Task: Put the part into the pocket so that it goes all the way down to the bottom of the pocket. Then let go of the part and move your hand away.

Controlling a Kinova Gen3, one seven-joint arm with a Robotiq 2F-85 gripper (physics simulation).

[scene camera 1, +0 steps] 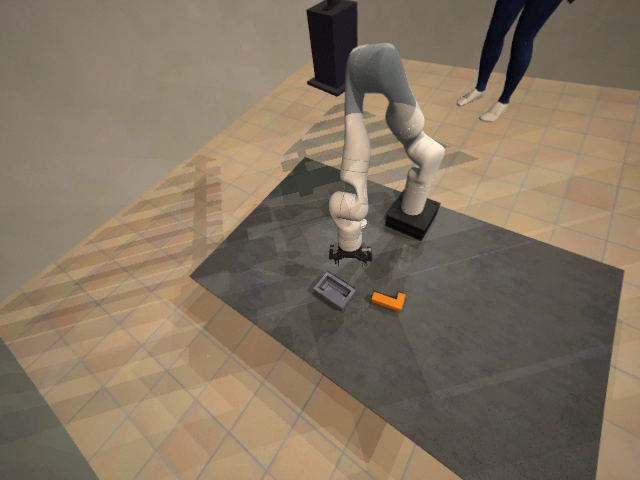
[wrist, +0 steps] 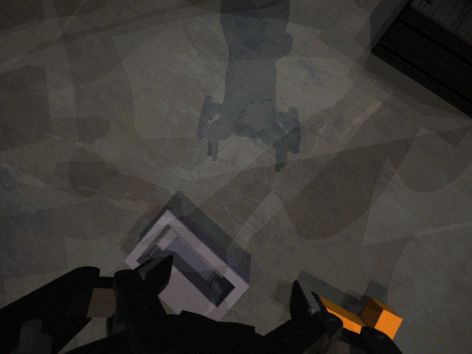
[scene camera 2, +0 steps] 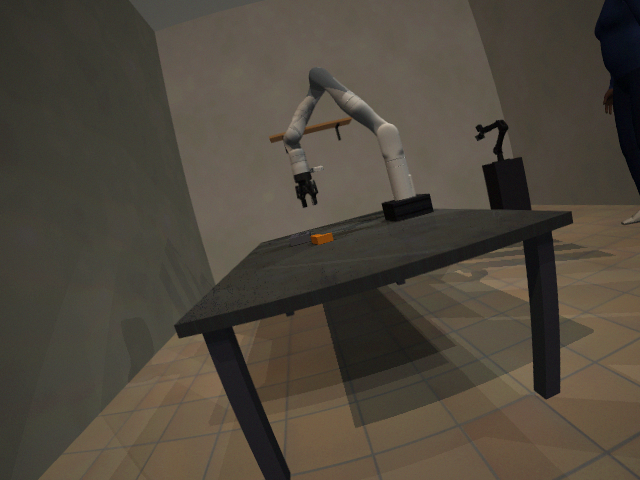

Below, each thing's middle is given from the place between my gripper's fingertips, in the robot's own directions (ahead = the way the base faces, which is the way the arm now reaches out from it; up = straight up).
Right now my hand is 80 mm short of the grey pocket block (scene camera 1: 335, 291), 20 mm to the left of it and 130 mm above it. From my hand the other things lie so: orange L-shaped part (wrist: 375, 314): 40 mm behind, 150 mm to the left, 130 mm below.
